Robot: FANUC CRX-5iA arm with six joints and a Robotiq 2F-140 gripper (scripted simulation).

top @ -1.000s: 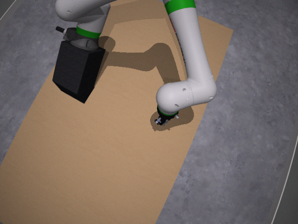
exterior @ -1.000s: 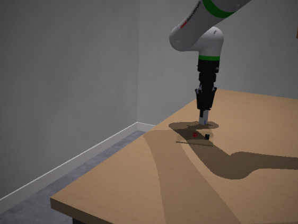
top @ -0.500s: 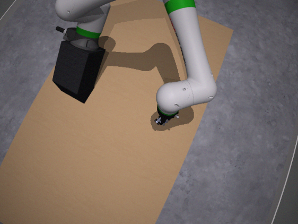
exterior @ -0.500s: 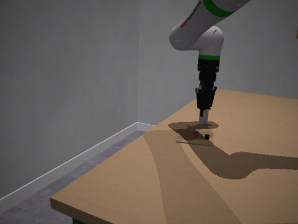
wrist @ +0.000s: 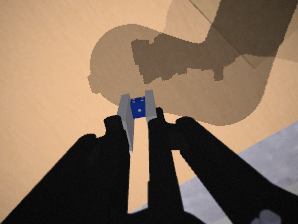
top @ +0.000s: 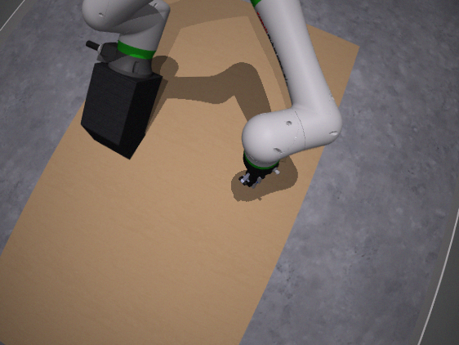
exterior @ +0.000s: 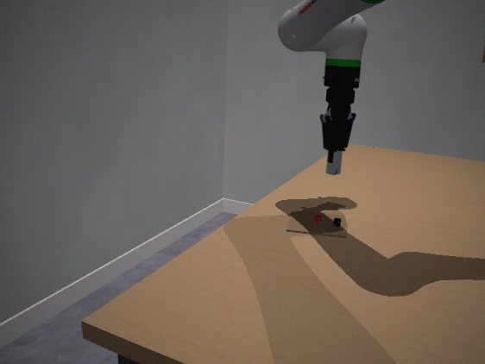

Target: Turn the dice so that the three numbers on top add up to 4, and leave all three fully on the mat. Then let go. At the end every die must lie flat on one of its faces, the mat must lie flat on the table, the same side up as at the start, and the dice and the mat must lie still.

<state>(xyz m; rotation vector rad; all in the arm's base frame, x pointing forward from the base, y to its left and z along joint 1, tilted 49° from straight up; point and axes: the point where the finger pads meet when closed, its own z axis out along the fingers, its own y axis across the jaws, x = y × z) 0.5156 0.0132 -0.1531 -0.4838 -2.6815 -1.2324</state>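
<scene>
Now: the red die 3 cm behind my hand, 18 cm to the left of it and 10 cm below it. From my hand the other things lie so: blue die 3 cm below; then black die 8 cm behind, 18 cm to the left, 10 cm below; then tan mat 3 cm behind, 18 cm to the left, 11 cm below.
</scene>
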